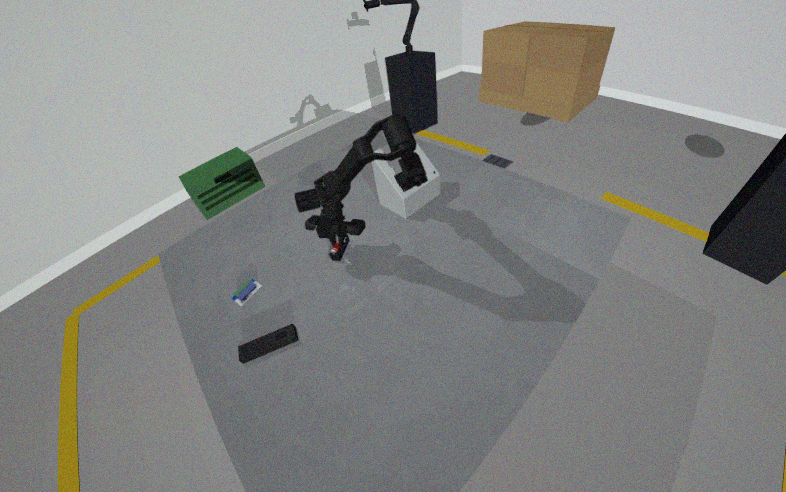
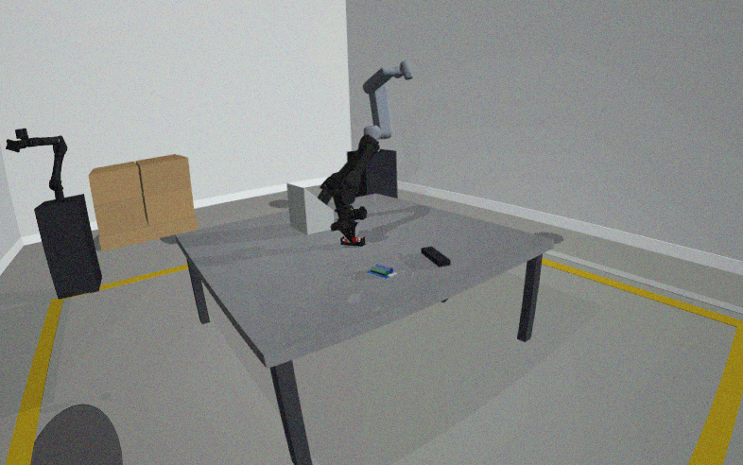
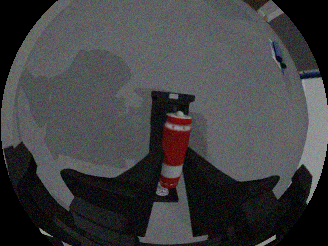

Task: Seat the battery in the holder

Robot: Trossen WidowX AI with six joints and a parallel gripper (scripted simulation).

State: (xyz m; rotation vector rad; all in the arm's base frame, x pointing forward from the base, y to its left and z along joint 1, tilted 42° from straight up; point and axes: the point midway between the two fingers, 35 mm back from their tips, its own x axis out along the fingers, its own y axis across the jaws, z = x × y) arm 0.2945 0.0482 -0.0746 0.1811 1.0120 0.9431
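My gripper tip is now 1 cm below the battery. From my gripper tip the other things lie so: flat black bar 33 cm ahead, 16 cm to the left; then white card 32 cm ahead, 7 cm to the right.
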